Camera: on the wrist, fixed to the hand. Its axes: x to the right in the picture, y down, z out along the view.
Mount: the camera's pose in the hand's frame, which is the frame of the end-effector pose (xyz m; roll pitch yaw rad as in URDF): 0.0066 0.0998 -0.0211 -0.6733 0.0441 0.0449
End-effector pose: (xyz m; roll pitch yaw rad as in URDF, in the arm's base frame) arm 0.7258 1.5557 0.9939 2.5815 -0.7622 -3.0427
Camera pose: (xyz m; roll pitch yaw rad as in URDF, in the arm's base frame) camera 0.7625 1.6330 1.0497 1.9225 -0.8233 -3.0641
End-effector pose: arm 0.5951 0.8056 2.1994 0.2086 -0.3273 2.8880
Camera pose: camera 0.5635 0.7084 2.2015 -0.4826 -0.2930 2.9434
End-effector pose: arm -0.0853 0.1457 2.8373 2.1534 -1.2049 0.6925
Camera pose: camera -0.1279 0.0619 2.8774 1.4408 -1.2664 0.7330
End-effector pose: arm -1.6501 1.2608 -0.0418 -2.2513 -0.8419 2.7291
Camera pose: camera -1.6663 1.3543 -0.0797 -2.8565 -0.8326 2.6361
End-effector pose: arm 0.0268 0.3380 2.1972 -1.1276 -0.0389 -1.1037
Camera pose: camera 0.0527 0.3394 2.0983 -1.8017 0.0206 -1.1243
